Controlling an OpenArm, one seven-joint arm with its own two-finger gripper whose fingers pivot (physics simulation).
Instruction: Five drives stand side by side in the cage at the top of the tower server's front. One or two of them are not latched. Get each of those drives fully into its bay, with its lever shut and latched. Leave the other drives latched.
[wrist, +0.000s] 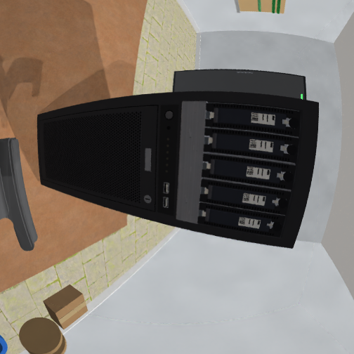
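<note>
The black tower server (168, 150) lies sideways in the wrist view, its cage to the right. Five drives stand side by side in the cage: the first (235, 118) at the top of the view, then the second (232, 143), third (230, 170), fourth (226, 196) and fifth (224, 219) at the bottom. Their fronts look about level, and their levers look flat against them. I cannot tell from here whether every latch is caught. One dark finger (19, 195) of my open gripper shows at the left edge, away from the server; the other finger is not in view. No drive is held.
A dark box with a green light (240, 83) stands beside the server at the top of the view. A small brown box (66, 306) and a round brown container (42, 335) are at the lower left. A tan box with green stripes (261, 5) shows at the top edge.
</note>
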